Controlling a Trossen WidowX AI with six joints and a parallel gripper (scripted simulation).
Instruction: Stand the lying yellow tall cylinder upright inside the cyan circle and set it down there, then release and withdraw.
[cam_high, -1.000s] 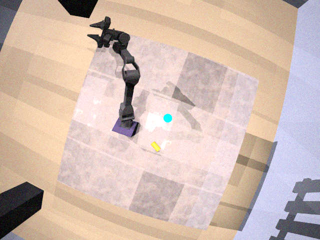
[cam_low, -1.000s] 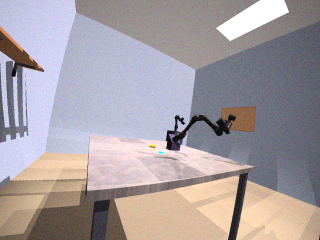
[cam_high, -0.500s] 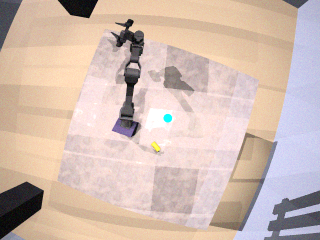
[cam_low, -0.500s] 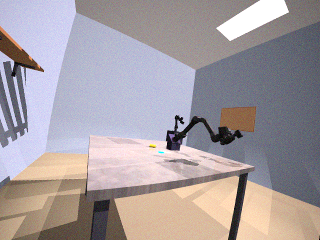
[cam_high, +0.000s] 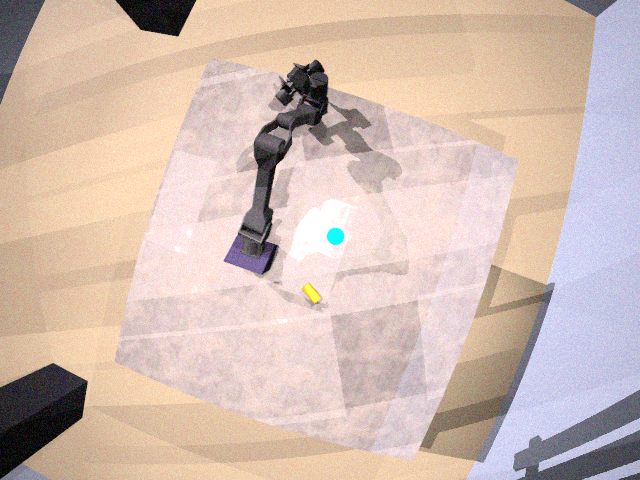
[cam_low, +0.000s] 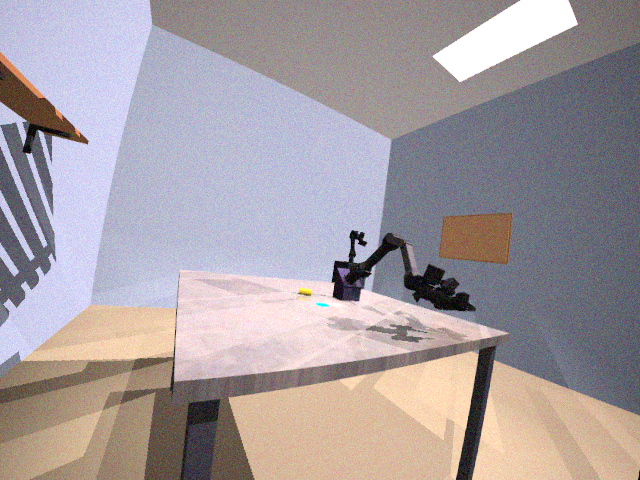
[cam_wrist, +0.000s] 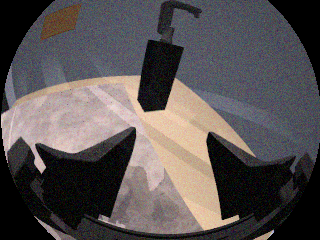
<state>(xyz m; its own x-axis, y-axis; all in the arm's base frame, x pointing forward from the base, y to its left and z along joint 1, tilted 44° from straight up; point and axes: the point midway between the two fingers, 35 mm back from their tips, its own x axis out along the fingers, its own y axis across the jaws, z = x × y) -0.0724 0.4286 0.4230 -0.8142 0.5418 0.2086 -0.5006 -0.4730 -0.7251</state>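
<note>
My gripper tip is 330 mm short of the yellow cylinder, 710 mm to the left of it and 90 mm above it. Also, from my gripper tip: cyan circle (350 mm ahead, 500 mm to the right, 110 mm below).
</note>
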